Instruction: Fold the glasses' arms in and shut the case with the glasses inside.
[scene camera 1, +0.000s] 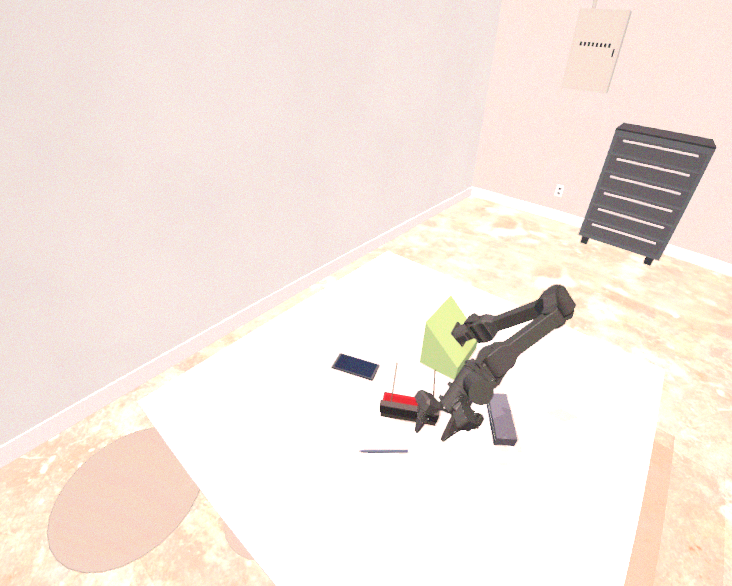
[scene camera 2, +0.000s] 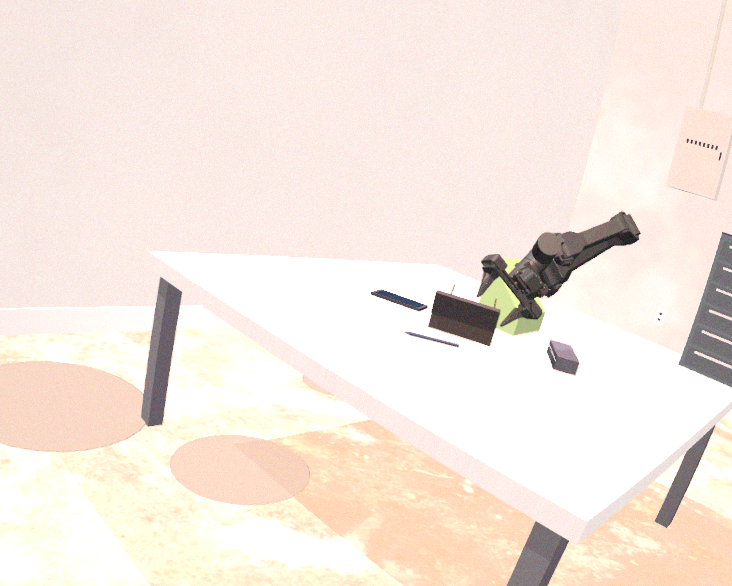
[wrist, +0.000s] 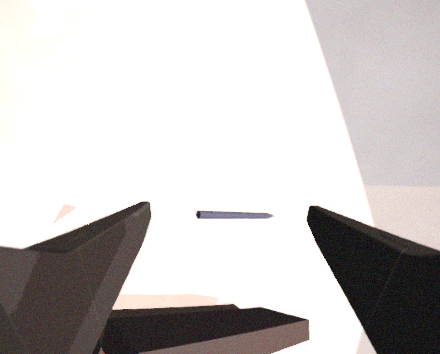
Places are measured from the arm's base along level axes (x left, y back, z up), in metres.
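Pixels of known places: gripper, fingertip midpoint: (scene camera 1: 429, 436) (scene camera 2: 489, 311) (wrist: 230, 211); arm's base, link origin: (scene camera 1: 459, 334) (scene camera 2: 524, 292).
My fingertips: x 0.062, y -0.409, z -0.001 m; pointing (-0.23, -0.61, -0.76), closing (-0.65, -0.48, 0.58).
Observation:
Ahead of a thing's pixels: the offset from my fingertips to its top centre. "spot": to the spot under its first point.
The glasses case @(spot: dx -0.118, dy +0.048, dz -0.043 m) (scene camera 1: 395, 412) (scene camera 2: 462, 318) (wrist: 215, 327) stands open on the table, with its red lining showing in scene camera 1 and its dark outer side in scene camera 2. The glasses' two thin arms (scene camera 1: 394, 382) (scene camera 2: 452, 289) are unfolded and stick up from the case; the rest of the glasses cannot be made out. My gripper (scene camera 1: 432, 433) (scene camera 2: 492, 309) (wrist: 230, 211) is open and empty, above the table at the case's right end in scene camera 1, hiding part of it. In the wrist view the case's dark edge shows low between the fingers.
A pen @(dx -0.106, dy -0.044, dz -0.096 m) (scene camera 1: 384, 451) (scene camera 2: 432, 339) (wrist: 234, 215) lies near the case. A phone @(dx -0.336, dy +0.181, dz -0.098 m) (scene camera 1: 355, 366) (scene camera 2: 399, 299) lies left of it, a grey box @(dx +0.150, dy +0.219, dz -0.071 m) (scene camera 1: 502, 419) (scene camera 2: 562, 357) right of it. A green block (scene camera 1: 448, 342) (scene camera 2: 495, 297) stands behind, beside the arm.

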